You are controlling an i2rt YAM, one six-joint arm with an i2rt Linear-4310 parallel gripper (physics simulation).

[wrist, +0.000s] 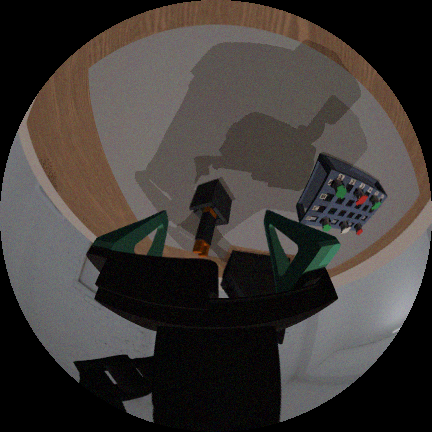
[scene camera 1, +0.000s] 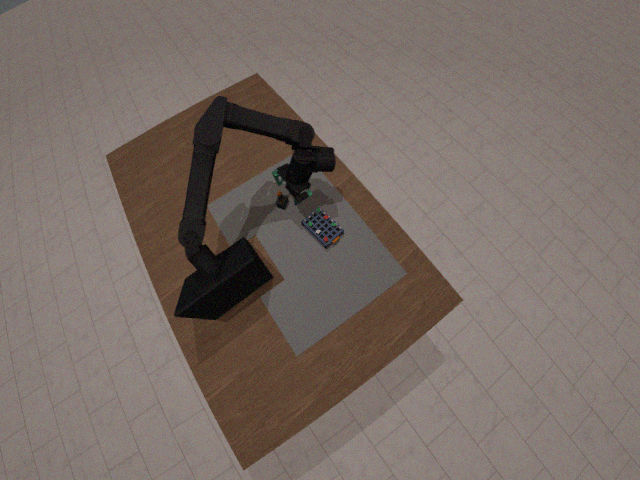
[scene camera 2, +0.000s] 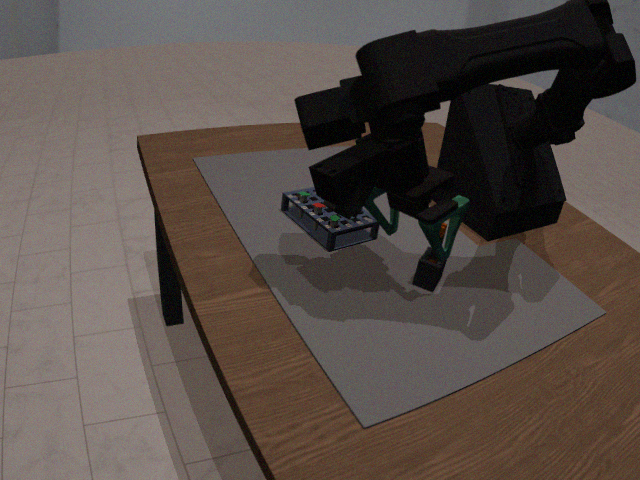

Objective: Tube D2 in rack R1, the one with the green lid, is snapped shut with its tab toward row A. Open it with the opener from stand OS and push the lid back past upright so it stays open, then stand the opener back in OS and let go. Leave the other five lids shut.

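Frame: origin at the arm's base, x left, y back, z up, level; millimetres.
Seen in the pictures: gripper, between the fingertips: (wrist: 215, 215) (scene camera 1: 288, 194) (scene camera 2: 417, 245); arm's base, origin of its link: (scene camera 1: 213, 271) (scene camera 2: 516, 136).
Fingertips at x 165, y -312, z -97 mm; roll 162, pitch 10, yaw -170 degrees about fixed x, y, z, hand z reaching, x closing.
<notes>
Offsets run from my fingertips to a thing's top centre. Level surfaces: height alone.
The opener {dx +6, dy +27, dz +31 mm} (scene camera 1: 279, 194) (scene camera 2: 443, 230) (wrist: 201, 247), a dark shaft with an orange top, stands upright in the black stand OS {dx +6, dy +27, dz -14 mm} (scene camera 1: 281, 202) (scene camera 2: 429, 271) (wrist: 216, 197). My gripper (scene camera 1: 288, 192) (scene camera 2: 417, 242) (wrist: 215, 215) is open, its green fingers wide apart above the stand, one to each side of the opener in the wrist view. Nothing is held. Blue rack R1 {dx -162, dy -50, dz -12 mm} (scene camera 1: 310, 230) (scene camera 2: 330, 241) (wrist: 311, 187) stands beside them. The green lid of tube D2 {dx -136, dy -14, dz -12 mm} (scene camera 1: 310, 224) (wrist: 326, 227) looks down; its latch is too small to make out. The arm hides D2 in scene camera 2.
The rack's other lids include a white lid {dx -174, dy -23, dz -12 mm} (scene camera 1: 317, 231) (wrist: 345, 228) and a red lid {dx -142, dy -75, dz -12 mm} (scene camera 1: 326, 217) (scene camera 2: 318, 205) (wrist: 361, 200). Rack and stand are on a grey mat {dz -54 mm} (scene camera 1: 341, 289) (scene camera 2: 372, 372) on the wooden table {dz -57 mm} (scene camera 1: 248, 413) (scene camera 2: 232, 341). The black arm base (scene camera 1: 227, 284) (scene camera 2: 496, 170) stands beside the mat.
</notes>
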